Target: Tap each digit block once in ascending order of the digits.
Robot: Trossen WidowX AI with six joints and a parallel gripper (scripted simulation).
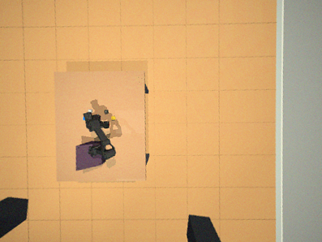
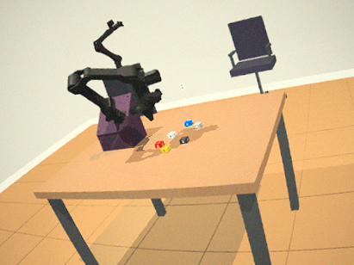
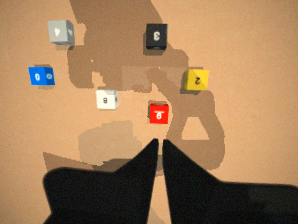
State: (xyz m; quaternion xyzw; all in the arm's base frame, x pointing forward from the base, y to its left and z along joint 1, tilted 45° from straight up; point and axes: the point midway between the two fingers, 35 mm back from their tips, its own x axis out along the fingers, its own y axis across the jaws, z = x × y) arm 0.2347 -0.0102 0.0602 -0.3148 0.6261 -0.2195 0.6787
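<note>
Right now my gripper tip is 1 cm past the red block and 12 cm above it. The rest, counted from my gripper tip: black block: 12 cm ahead, 2 cm to the left, 12 cm below; then white block: 10 cm to the left, 12 cm below; then yellow block: 6 cm ahead, 5 cm to the right, 12 cm below.
</note>
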